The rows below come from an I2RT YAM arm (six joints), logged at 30 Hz.
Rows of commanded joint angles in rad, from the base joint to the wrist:
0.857 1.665 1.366 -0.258 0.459 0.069
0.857 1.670 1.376 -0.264 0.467 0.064
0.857 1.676 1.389 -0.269 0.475 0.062
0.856 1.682 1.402 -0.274 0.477 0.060
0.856 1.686 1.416 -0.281 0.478 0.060
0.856 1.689 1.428 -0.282 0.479 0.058
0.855 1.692 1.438 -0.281 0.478 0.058
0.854 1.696 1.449 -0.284 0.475 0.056
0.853 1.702 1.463 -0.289 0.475 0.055
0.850 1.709 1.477 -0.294 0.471 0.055
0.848 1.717 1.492 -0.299 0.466 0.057
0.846 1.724 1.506 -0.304 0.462 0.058
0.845 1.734 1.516 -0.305 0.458 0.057
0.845 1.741 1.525 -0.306 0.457 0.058
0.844 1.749 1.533 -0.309 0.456 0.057
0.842 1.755 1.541 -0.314 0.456 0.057
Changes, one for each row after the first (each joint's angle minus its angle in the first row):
0.000 0.005 0.010 -0.006 0.008 -0.005
0.000 0.011 0.023 -0.011 0.016 -0.007
-0.001 0.017 0.036 -0.016 0.018 -0.009
-0.001 0.021 0.050 -0.023 0.019 -0.009
-0.001 0.024 0.062 -0.024 0.020 -0.011
-0.002 0.027 0.072 -0.023 0.019 -0.011
-0.003 0.031 0.083 -0.026 0.016 -0.013
-0.004 0.037 0.097 -0.031 0.016 -0.014
-0.007 0.044 0.111 -0.036 0.012 -0.014
-0.009 0.052 0.126 -0.041 0.007 -0.012
-0.011 0.059 0.140 -0.046 0.003 -0.011
-0.012 0.069 0.150 -0.047 -0.001 -0.012
-0.012 0.076 0.159 -0.048 -0.002 -0.011
-0.013 0.084 0.167 -0.051 -0.003 -0.012
-0.015 0.090 0.175 -0.056 -0.003 -0.012

